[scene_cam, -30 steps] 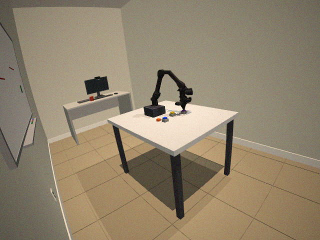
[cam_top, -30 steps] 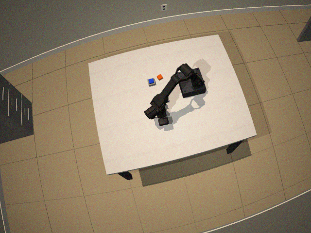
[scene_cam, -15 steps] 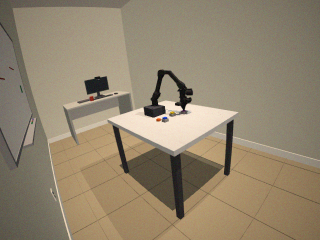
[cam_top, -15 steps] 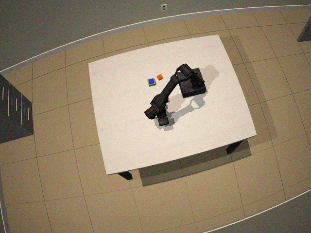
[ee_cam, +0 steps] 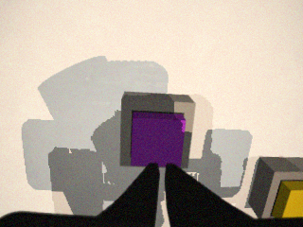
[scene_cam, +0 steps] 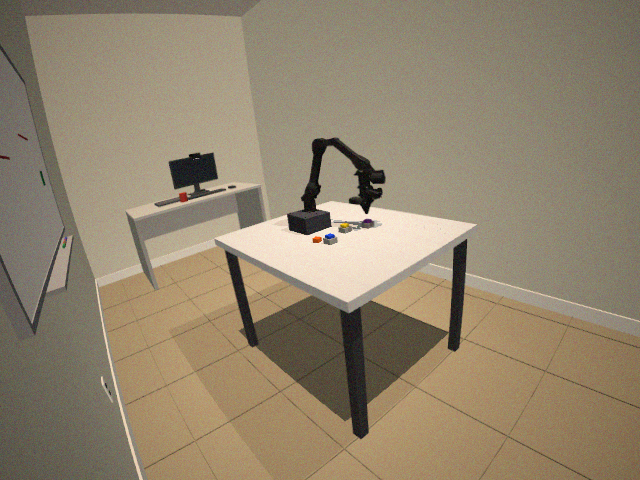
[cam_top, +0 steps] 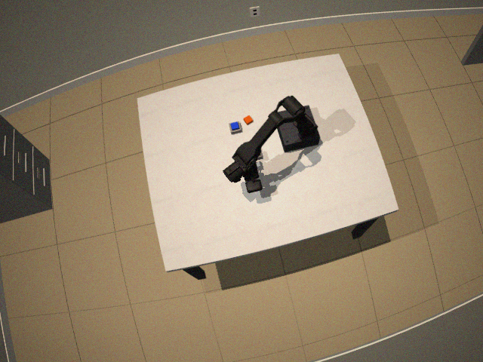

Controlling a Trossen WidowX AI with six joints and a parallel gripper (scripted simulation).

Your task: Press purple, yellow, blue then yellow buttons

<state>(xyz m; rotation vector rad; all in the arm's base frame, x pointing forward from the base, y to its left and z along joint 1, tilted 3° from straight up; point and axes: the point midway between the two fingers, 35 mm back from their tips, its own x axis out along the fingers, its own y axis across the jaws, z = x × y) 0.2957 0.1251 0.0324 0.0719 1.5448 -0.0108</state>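
My gripper tip is now 40 mm above the purple button. Also, from my gripper tip: orange block (70 mm behind, 290 mm to the right, 60 mm below); blue button (270 mm to the right, 40 mm below); yellow button (50 mm behind, 110 mm to the right, 40 mm below).
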